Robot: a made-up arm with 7 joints.
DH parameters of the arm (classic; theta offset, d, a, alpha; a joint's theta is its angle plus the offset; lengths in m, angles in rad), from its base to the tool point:
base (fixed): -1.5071 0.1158 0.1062 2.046
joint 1: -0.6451 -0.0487 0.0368 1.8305
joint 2: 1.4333 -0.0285 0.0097 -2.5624
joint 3: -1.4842 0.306 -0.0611 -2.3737
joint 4: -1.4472 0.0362 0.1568 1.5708
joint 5: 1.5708 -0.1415 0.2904 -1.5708
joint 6: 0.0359 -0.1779 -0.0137 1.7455
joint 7: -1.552 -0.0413 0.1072 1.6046
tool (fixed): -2.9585 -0.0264 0 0
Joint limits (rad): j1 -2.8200..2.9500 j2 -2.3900..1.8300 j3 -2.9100..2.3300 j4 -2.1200..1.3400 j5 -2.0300..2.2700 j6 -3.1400..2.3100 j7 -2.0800..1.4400
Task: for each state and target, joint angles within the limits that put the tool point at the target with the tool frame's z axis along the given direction. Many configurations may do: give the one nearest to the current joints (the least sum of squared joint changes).
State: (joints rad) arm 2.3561 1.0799 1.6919 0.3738 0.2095 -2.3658 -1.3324
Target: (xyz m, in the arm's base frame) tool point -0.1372 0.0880 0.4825 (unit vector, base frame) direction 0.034 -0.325 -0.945
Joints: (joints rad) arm 2.1459 0.5643 2.3300 -0.2002 0.6547 -2.5162 -1.7135
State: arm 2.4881 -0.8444 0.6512 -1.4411 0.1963 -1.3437 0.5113
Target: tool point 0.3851 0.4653 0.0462 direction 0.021 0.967 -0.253
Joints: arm 2.6362 -0.9363 0.9020 -1.4998 -0.2700 -1.5895 0.5719
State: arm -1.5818 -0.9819 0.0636 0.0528 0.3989 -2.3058 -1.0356
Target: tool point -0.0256 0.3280 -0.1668 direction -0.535 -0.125 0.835
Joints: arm -2.0172 -1.2336 0.0442 -0.1253 0.5863 -2.1352 -0.7075
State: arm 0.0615 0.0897 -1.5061 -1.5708 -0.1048 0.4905 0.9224
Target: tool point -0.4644 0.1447 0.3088 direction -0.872 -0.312 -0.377
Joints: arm -0.5046 0.2839 -1.4035 -1.5153 0.1078 0.5329 1.1082
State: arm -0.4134 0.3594 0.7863 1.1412 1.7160 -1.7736 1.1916
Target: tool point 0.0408 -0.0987 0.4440 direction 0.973 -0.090 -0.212
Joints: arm 0.0434 -0.0894 1.2605 0.9492 2.1631 -1.7530 1.2876
